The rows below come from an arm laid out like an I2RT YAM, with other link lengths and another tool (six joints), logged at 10 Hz.
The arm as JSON. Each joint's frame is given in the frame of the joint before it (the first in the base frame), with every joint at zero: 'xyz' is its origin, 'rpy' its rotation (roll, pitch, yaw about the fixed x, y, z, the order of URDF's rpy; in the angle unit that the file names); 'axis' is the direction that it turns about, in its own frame. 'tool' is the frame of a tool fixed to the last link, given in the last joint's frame.
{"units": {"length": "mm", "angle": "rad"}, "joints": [
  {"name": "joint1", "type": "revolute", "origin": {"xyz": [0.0, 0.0, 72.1], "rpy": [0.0, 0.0, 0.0]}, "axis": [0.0, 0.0, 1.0]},
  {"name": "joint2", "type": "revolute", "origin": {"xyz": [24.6, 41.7, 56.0], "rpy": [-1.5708, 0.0, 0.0]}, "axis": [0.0, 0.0, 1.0]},
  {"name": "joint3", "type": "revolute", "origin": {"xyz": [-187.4, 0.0, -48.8], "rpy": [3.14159, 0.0, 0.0]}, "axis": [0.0, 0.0, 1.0]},
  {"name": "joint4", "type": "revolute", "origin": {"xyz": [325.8, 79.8, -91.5], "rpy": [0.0, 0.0, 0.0]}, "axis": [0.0, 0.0, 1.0]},
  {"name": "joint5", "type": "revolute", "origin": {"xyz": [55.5, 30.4, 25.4], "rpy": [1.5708, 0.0, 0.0]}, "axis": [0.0, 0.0, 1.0]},
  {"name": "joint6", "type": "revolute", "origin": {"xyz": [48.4, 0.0, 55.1], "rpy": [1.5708, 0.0, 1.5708]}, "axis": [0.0, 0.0, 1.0]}
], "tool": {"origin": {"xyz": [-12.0, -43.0, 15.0], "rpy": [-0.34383, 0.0, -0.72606]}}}
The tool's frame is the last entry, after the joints.
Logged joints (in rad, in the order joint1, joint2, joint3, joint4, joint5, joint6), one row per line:
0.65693 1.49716 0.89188 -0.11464 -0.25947 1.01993
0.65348 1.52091 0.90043 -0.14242 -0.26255 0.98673
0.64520 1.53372 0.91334 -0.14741 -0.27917 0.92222
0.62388 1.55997 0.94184 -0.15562 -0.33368 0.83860
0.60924 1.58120 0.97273 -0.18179 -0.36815 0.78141
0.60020 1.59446 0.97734 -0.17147 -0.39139 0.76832
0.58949 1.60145 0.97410 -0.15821 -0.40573 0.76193
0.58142 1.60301 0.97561 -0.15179 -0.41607 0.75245
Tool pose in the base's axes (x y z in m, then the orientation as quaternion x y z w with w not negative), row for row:
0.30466 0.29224 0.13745 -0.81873 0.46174 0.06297 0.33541
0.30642 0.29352 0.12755 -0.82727 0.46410 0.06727 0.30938
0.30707 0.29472 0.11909 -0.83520 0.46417 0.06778 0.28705
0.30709 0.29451 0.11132 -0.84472 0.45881 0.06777 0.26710
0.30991 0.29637 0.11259 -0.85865 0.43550 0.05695 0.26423
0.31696 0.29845 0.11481 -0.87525 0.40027 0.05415 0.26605
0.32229 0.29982 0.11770 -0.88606 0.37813 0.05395 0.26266
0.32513 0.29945 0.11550 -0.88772 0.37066 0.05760 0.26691
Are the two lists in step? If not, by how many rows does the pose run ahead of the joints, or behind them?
The pose runs 2 rows behind the joints: the pose in row i belongs to the joints in row i - 2.
